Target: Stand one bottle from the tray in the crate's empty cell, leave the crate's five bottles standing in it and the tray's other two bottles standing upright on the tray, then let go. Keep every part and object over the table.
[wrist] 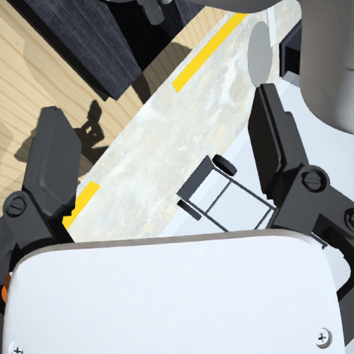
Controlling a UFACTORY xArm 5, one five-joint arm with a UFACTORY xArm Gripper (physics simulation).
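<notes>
My gripper (159, 112) is open and empty, its two dark fingers wide apart, with the pale marbled table top (150, 145) showing between and below them. The bottles, the tray and the crate cannot be made out in the wrist view. The gripper's white body hides the lower part of the view, and the arm hides the upper right corner.
A small dark-framed, wheeled thing (196, 177) with open cells is beside the right finger, on a white surface (327, 150). A grey disc (260, 54) lies near the top. Yellow strips (210, 52) mark the table edge. Dark furniture (75, 40) stands over the wooden floor.
</notes>
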